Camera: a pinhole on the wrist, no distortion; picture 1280 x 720 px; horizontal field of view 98.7 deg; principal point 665.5 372.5 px. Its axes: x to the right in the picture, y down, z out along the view. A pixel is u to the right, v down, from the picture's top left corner.
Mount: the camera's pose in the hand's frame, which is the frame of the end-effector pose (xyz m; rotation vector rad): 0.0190 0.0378 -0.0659 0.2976 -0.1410 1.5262
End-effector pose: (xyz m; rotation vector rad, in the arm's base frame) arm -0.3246 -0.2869 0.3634 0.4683 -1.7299 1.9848
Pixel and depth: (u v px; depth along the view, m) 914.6 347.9 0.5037
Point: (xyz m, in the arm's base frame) -0.4931 -0.7569 0.3913
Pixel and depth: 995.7 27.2 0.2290
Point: -0.5481 -0.4484 0.4058
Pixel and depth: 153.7 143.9 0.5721
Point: -0.2272 -0.4946 1.0920
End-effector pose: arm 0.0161 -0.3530 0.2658 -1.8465 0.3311 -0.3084
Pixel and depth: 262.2 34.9 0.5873
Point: 0.5641 -0.0545 0.7074
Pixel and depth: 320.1 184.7 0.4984
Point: 0.3638 -0.0510 0.5736
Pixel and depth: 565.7 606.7 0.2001
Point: 0.0211 -0.2106 0.2767
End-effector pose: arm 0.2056 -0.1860 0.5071 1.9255 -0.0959 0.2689
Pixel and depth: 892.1 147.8 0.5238
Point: 0.5361 -0.6416 0.5012
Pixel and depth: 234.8 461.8 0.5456
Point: 0.3205 -0.3209 -0.0964
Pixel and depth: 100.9 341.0 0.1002
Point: 0.2517 -0.1527 0.4325
